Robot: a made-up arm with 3 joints. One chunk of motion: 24 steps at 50 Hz.
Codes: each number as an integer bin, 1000 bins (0 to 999) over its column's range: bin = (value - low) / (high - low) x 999, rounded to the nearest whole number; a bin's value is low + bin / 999 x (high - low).
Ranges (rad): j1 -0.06..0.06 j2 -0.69..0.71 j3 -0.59..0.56
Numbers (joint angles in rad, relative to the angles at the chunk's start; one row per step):
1: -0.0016 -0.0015 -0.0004
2: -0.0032 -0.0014 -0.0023
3: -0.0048 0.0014 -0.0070
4: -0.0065 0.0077 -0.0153
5: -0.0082 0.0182 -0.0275
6: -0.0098 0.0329 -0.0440
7: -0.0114 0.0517 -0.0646
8: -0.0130 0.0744 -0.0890
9: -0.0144 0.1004 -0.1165
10: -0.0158 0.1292 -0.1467
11: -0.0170 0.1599 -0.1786
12: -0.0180 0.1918 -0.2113
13: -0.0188 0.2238 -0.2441
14: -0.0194 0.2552 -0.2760
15: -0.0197 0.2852 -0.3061
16: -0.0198 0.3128 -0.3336
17: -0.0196 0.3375 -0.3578
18: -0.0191 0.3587 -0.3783
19: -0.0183 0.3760 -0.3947
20: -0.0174 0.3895 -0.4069
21: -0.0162 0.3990 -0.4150
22: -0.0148 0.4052 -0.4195
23: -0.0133 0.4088 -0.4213
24: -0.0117 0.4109 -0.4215
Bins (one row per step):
1: 486 491 512
2: 473 491 511
3: 460 493 506
4: 445 498 499
5: 431 505 489
6: 418 516 474
7: 405 529 456
8: 391 545 435
9: 380 564 411
10: 368 585 385
11: 358 606 357
12: 350 629 329
13: 343 652 300
14: 338 674 273
15: 335 696 247
16: 335 716 223
17: 336 733 202
18: 340 748 184
19: 347 761 170
20: 355 770 159
21: 365 777 152
22: 376 782 148
23: 389 784 147
24: 402 786 146

